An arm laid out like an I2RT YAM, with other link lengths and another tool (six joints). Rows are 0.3 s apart.
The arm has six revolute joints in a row. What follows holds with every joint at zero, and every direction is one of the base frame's. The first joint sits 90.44 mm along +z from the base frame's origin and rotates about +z. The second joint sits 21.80 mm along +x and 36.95 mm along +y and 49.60 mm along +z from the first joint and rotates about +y. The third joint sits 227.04 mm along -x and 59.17 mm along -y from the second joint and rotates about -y. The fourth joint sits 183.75 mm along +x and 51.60 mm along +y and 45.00 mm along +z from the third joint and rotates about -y. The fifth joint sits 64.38 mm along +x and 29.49 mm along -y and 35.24 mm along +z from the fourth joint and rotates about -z. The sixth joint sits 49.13 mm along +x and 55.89 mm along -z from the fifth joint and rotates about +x. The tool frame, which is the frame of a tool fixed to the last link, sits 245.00 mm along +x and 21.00 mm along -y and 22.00 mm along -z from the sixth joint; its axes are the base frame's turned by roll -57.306, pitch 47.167 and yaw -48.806 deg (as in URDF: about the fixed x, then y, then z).
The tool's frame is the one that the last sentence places.
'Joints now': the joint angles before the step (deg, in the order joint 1, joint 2, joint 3, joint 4, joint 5, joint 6). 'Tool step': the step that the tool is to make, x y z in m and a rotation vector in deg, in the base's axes. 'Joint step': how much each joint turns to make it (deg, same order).
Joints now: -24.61, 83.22, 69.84, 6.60, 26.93, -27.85
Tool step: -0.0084, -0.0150, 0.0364, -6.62, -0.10, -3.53
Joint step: 0.07, 1.30, 1.21, 6.11, 3.99, -6.54
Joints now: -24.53, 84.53, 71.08, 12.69, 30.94, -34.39
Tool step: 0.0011, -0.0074, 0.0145, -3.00, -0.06, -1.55
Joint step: 0.04, 1.99, 0.99, 3.98, 1.56, -3.20
